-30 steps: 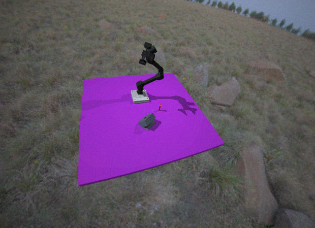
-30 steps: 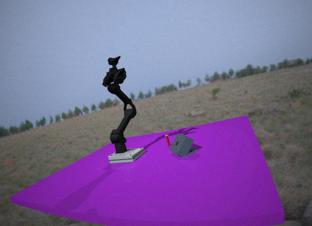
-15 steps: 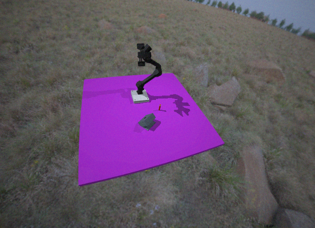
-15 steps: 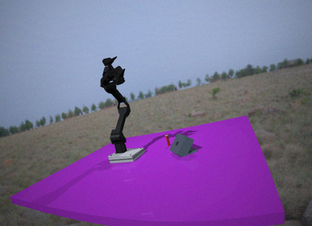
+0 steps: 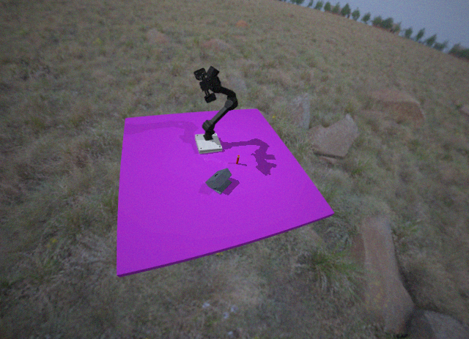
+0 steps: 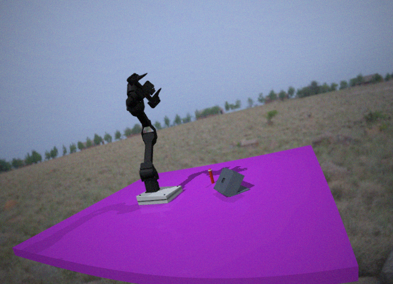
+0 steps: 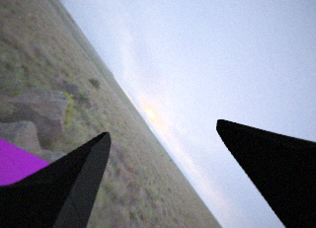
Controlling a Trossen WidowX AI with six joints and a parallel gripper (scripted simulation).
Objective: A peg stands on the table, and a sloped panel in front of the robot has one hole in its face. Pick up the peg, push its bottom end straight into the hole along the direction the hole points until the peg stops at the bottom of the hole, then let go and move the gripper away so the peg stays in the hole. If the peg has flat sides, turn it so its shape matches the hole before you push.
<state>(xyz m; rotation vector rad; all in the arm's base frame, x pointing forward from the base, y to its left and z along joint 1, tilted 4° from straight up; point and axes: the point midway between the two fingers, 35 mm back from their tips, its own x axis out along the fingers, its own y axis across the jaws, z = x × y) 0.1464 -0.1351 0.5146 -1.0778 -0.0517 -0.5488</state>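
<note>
Right now the red peg is 9 cm ahead of my gripper tip, 24 cm to the left of it and 50 cm below it. From my gripper tip the other things lie so: grey sloped panel (21 cm ahead, 4 cm to the left, 51 cm below).
</note>
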